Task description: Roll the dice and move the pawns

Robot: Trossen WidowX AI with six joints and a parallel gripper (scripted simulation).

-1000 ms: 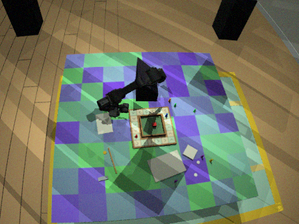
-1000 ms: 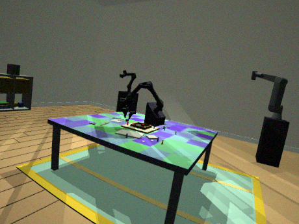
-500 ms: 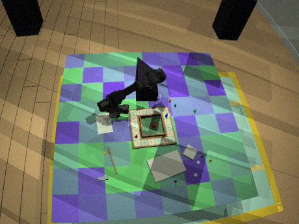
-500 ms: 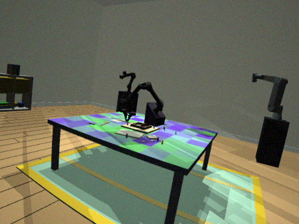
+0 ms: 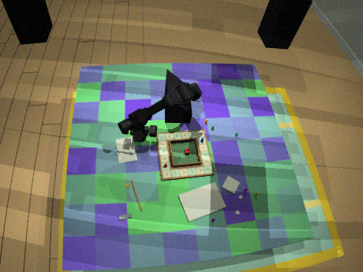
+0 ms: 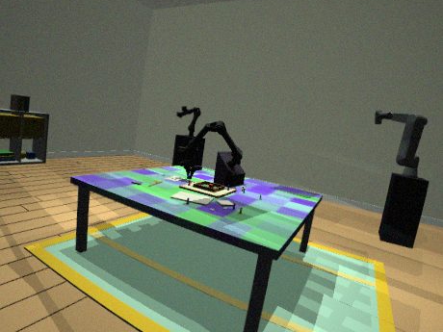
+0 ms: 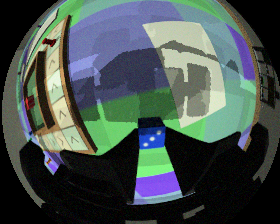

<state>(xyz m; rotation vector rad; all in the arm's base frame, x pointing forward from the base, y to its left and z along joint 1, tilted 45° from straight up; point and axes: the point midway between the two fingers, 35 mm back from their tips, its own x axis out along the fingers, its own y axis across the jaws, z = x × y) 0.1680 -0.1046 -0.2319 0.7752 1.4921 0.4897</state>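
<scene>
The red pawn is 18 cm ahead of my gripper tip, 13 cm to the left of it and 1 cm above it. Also, from my gripper tip: green tray 11 cm ahead, 24 cm to the left, 1 cm below; then thin stick 33 cm ahead, 3 cm to the right, 2 cm below; then white card 6 cm ahead, 8 cm to the right, 2 cm below.
</scene>
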